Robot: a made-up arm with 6 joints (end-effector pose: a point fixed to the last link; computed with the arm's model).
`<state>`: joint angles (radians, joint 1 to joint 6).
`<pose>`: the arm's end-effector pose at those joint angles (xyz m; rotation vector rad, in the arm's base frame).
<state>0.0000 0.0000 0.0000 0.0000 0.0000 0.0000</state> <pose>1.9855 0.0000 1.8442 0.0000 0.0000 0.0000</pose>
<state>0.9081 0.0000 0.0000 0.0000 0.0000 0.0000</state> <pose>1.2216 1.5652 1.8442 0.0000 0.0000 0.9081</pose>
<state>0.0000 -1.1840 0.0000 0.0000 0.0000 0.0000</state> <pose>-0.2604 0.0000 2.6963 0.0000 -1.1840 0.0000</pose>
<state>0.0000 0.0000 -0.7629 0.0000 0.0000 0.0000</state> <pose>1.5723 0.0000 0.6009 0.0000 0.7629 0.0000</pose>
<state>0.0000 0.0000 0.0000 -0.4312 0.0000 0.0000</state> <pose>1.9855 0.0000 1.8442 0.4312 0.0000 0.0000</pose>
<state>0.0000 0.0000 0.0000 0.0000 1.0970 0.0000</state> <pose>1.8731 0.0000 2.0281 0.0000 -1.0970 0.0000</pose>
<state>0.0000 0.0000 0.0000 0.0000 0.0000 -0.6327</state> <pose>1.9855 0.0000 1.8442 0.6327 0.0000 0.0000</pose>
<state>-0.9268 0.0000 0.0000 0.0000 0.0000 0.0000</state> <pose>1.1921 -1.5878 1.8442 0.0000 0.0000 -0.9268</pose>
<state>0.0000 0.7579 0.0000 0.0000 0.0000 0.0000</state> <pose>2.3598 0.0000 0.2963 0.0000 0.7579 0.0000</pose>
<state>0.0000 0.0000 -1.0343 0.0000 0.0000 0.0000</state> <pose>1.2183 0.0000 0.2824 0.0000 1.0343 0.0000</pose>
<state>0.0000 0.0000 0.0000 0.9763 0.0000 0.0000</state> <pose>1.9855 0.0000 1.8442 -0.9763 0.0000 0.0000</pose>
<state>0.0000 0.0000 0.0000 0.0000 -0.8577 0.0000</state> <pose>1.9140 0.0000 1.6879 0.0000 0.8577 0.0000</pose>
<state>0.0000 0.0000 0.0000 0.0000 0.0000 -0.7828</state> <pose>1.9855 0.0000 1.8442 0.7828 0.0000 0.0000</pose>
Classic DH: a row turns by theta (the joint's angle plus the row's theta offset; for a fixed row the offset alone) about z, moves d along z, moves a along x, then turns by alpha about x. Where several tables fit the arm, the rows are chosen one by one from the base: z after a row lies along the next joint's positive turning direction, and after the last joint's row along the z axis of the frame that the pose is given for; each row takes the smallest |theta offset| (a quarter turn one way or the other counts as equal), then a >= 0, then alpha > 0; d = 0 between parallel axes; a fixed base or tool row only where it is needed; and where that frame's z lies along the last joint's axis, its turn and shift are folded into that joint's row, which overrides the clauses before.
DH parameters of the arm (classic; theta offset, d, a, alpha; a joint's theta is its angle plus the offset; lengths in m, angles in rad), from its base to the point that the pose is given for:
joint 1: 0 0.6003 0.229 -1.5708
joint 2: -1.5708 0 1.1374 3.1416
joint 3: 0 0 0.1065 -1.5708
joint 4: 0 -1.5498 0 1.5708
joint 5: 0 0 0 -1.5708
joint 6: 1.5708 -0.2067 0 1.5708
tool (fixed): -1.5708 0 0 0

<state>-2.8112 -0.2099 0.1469 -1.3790 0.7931 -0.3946</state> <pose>-1.4971 -0.3606 2.4308 -0.9587 -2.4567 -1.5851</pose>
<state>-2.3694 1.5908 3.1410 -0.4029 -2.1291 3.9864</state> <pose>-0.9912 -1.0613 2.0164 1.8330 -2.0852 -1.4695</pose>
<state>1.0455 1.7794 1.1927 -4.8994 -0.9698 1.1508</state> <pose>1.5346 2.3135 -0.4956 -3.0435 0.1217 0.7071</pose>
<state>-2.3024 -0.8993 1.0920 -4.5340 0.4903 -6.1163</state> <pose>1.0400 1.0150 2.8528 1.8416 -0.7344 0.9352</pose>
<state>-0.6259 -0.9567 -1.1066 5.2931 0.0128 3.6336</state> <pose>0.8515 -0.6183 1.1001 -2.4796 0.8674 -0.0299</pose>
